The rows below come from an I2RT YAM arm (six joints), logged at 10 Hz.
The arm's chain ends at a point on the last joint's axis. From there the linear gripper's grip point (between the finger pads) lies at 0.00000 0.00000 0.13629 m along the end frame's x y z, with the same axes.
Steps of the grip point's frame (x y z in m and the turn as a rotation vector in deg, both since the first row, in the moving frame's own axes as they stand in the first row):
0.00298, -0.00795, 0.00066, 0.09, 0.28, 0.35
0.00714, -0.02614, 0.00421, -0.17, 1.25, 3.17
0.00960, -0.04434, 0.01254, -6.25, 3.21, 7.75
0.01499, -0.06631, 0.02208, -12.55, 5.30, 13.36
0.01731, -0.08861, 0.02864, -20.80, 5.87, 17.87
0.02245, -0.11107, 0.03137, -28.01, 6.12, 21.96
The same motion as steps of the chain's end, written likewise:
0.00231, -0.00774, 0.00066, 0.09, 0.28, 0.35
0.00418, -0.02663, 0.00424, -0.17, 1.25, 3.17
0.00301, -0.05964, 0.01356, -6.25, 3.21, 7.75
0.00606, -0.09707, 0.02590, -12.55, 5.30, 13.36
0.01146, -0.13827, 0.03814, -20.80, 5.87, 17.87
0.02119, -0.17607, 0.04788, -28.01, 6.12, 21.96

